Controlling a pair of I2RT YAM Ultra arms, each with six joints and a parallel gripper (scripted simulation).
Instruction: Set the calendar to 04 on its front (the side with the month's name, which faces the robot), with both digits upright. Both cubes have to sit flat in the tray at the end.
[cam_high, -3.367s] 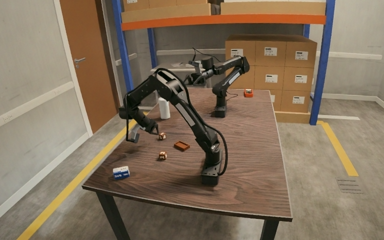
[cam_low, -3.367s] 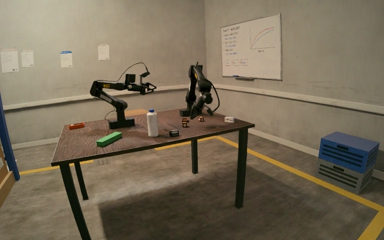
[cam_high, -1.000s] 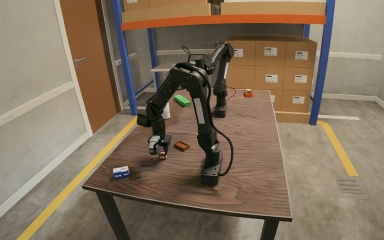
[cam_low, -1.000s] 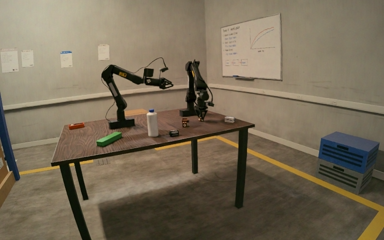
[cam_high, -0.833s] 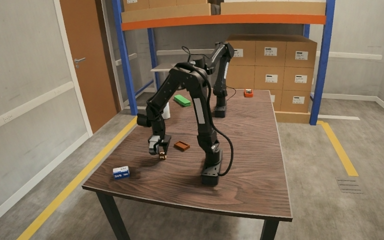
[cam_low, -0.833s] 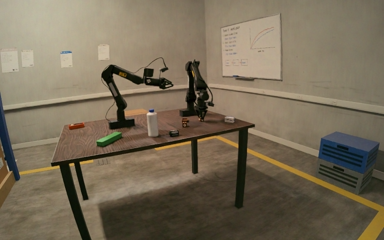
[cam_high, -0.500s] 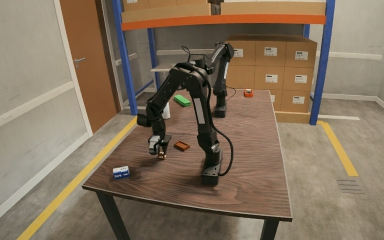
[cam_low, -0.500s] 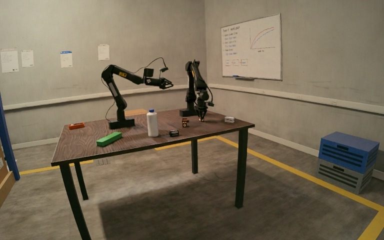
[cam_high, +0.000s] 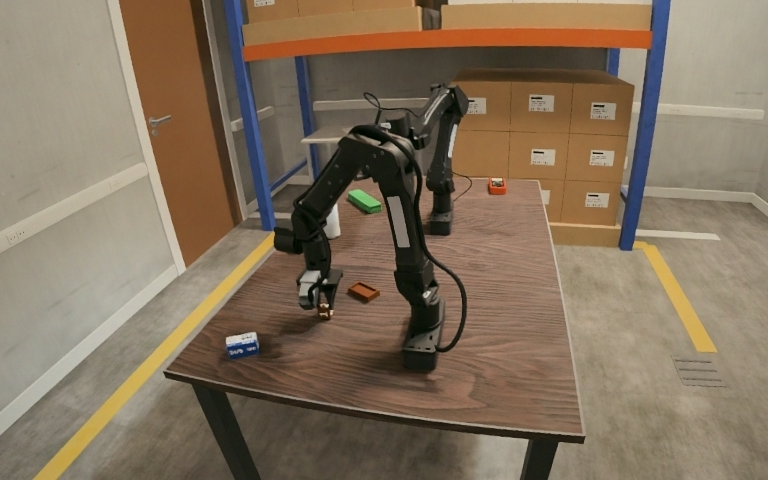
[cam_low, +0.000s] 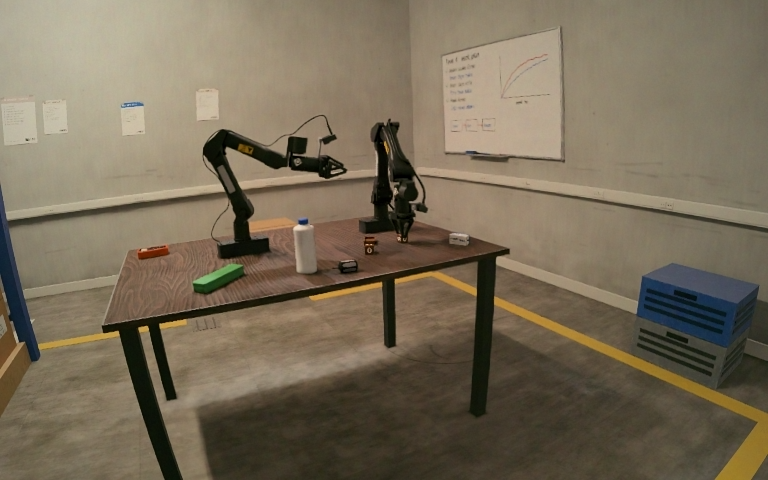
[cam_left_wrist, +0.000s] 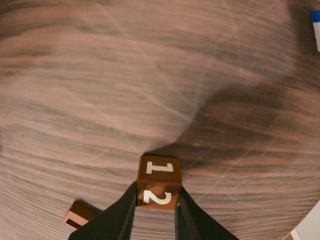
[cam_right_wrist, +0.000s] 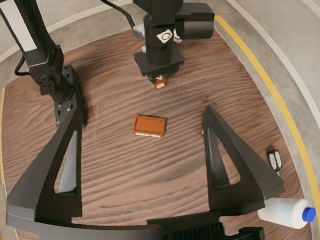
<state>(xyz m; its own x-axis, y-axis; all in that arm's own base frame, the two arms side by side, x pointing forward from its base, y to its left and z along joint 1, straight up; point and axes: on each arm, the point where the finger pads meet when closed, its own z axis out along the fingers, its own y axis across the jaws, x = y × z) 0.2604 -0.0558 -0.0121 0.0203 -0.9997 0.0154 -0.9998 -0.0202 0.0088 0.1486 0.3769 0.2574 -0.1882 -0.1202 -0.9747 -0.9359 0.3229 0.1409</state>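
Now: the brown calendar tray 10 cm to the right of my left hand, 8 cm behind it and 2 cm below it. Also, from my left hand: black item: 35 cm to the right, 20 cm ahead, 1 cm below.
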